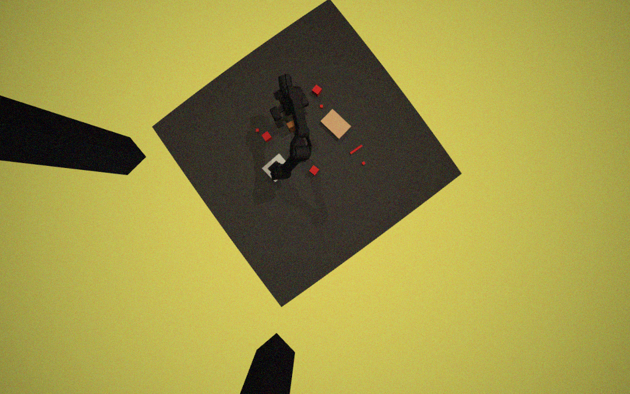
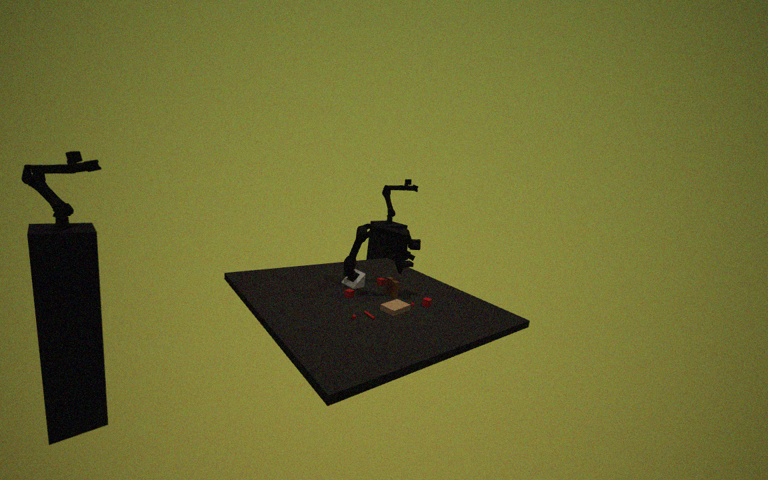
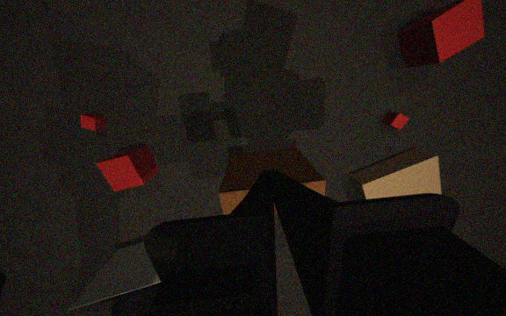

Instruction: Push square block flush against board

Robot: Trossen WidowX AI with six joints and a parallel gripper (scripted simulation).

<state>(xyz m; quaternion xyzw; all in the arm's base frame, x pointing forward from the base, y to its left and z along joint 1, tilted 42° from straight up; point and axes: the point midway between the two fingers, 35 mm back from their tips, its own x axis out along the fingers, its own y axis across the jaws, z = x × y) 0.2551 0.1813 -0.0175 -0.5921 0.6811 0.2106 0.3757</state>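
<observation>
Right now my gripper tip is 1 cm past the square block, 4 cm to the left of it and 8 cm above it. Round my gripper tip: tan block (16 cm ahead, 18 cm to the right, 12 cm below); thin red stick (15 cm ahead, 36 cm to the right, 12 cm below).
</observation>
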